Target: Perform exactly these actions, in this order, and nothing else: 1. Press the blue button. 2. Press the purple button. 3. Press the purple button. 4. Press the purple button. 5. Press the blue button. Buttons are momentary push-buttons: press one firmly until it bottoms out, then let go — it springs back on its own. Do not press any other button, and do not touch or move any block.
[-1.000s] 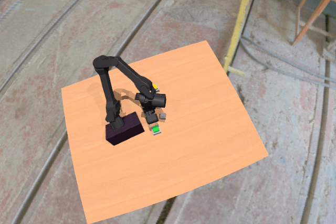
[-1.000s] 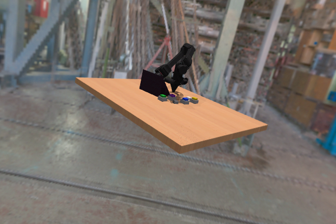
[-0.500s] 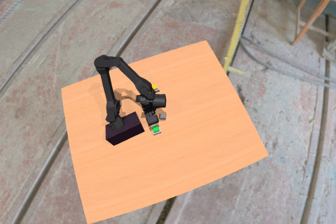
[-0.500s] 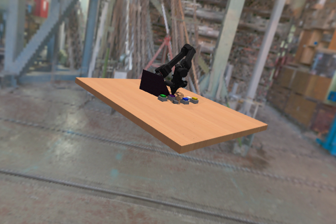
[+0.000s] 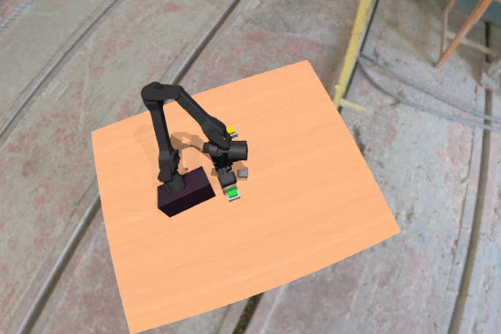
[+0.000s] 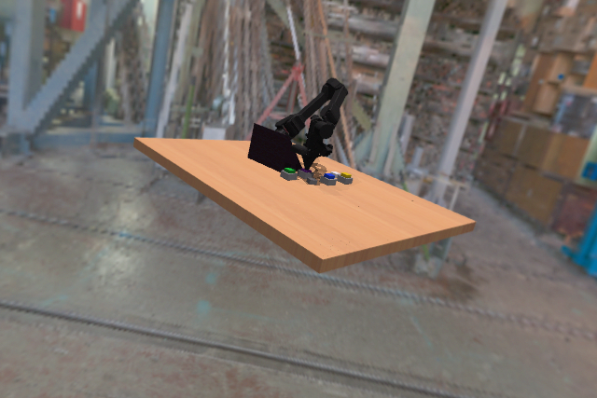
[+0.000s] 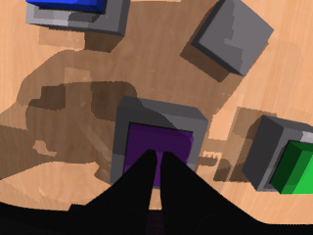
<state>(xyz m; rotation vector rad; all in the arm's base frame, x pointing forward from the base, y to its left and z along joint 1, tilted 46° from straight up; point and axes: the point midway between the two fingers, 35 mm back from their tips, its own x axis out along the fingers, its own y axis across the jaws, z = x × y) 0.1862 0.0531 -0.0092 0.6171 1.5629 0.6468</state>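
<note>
Now: gripper tip 10 mm above the purple button. The rest, counted from my gripper tip: grey block: 70 mm ahead, 30 mm to the right, 20 mm below; green button: 100 mm to the right; blue button: 80 mm ahead, 50 mm to the left.
</note>
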